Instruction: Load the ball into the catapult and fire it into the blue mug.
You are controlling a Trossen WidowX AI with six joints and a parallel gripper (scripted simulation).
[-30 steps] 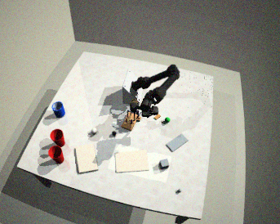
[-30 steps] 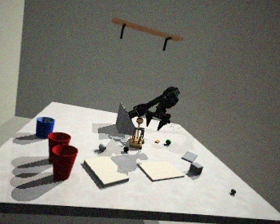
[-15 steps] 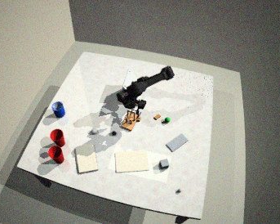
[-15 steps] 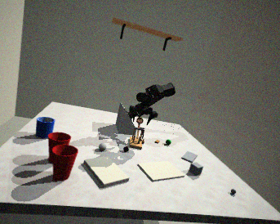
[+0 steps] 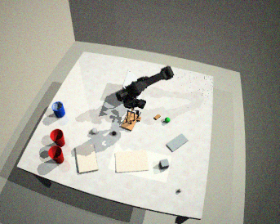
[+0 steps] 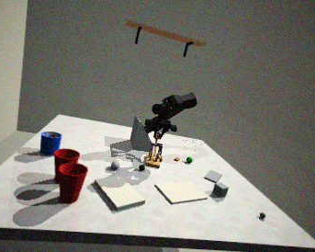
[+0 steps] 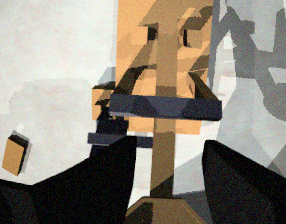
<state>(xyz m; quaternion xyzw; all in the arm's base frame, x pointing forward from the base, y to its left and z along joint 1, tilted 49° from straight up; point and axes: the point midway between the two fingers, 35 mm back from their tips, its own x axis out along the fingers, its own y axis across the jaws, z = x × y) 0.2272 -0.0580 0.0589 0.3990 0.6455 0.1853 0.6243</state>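
Right now the wooden catapult is 70 mm below my gripper tip and 20 mm to the left of it. Also, from my gripper tip: orange block 190 mm to the left, 140 mm below, 50 mm behind; green ball 270 mm to the left, 120 mm below, 20 mm behind; black ball 140 mm ahead, 120 mm below, 100 mm to the right.
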